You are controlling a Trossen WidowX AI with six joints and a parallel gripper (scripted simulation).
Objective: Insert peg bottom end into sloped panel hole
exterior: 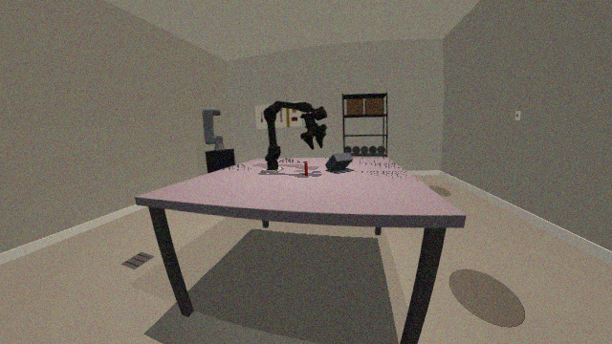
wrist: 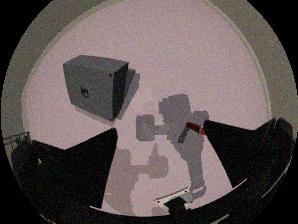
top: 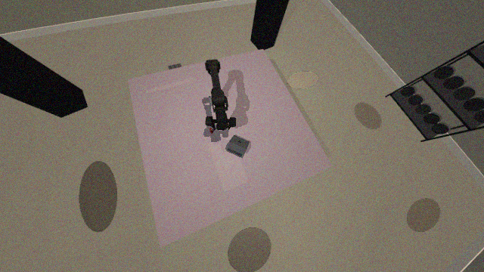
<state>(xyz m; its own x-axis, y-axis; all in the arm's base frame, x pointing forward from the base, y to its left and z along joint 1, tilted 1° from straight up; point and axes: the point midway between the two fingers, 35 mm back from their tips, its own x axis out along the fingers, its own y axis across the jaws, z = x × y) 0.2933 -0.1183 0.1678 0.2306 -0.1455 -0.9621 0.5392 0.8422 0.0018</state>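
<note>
Right now the red peg is 7 cm behind my gripper tip, 6 cm to the right of it and 9 cm below it. Also, from my gripper tip: dark grey sloped panel: 13 cm ahead, 6 cm to the left, 9 cm below.
</note>
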